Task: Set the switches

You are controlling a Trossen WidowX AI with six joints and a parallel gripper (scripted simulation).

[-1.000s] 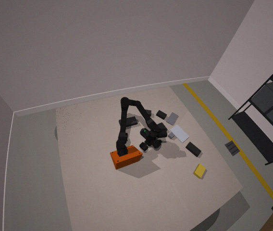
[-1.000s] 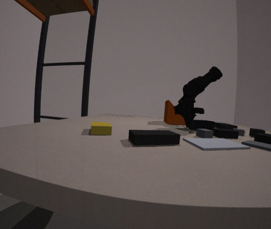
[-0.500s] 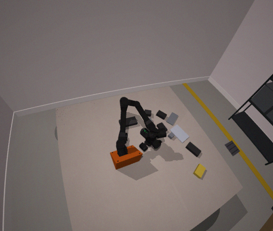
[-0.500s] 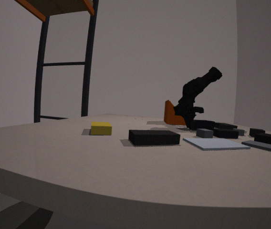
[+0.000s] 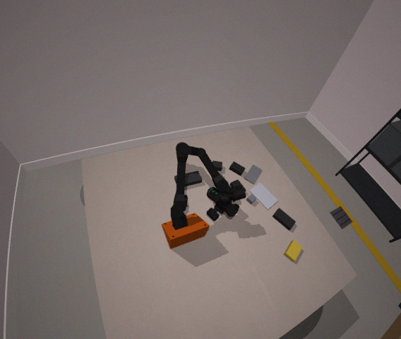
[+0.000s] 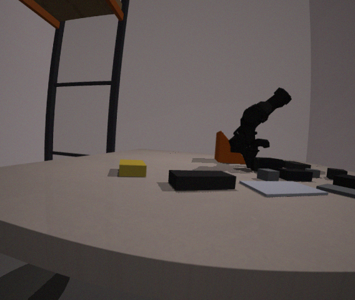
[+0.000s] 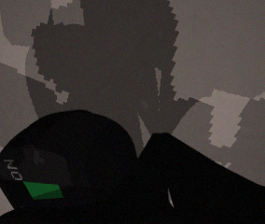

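My gripper tip is now 17 cm short of the small black block, 10 cm to the right of it and 1 cm below it. Round my gripper tip: small grey block (21 cm ahead, 1 cm above); then grey plate (33 cm ahead, 16 cm to the left); then pale flat sheet (31 cm ahead, 1 cm to the right).
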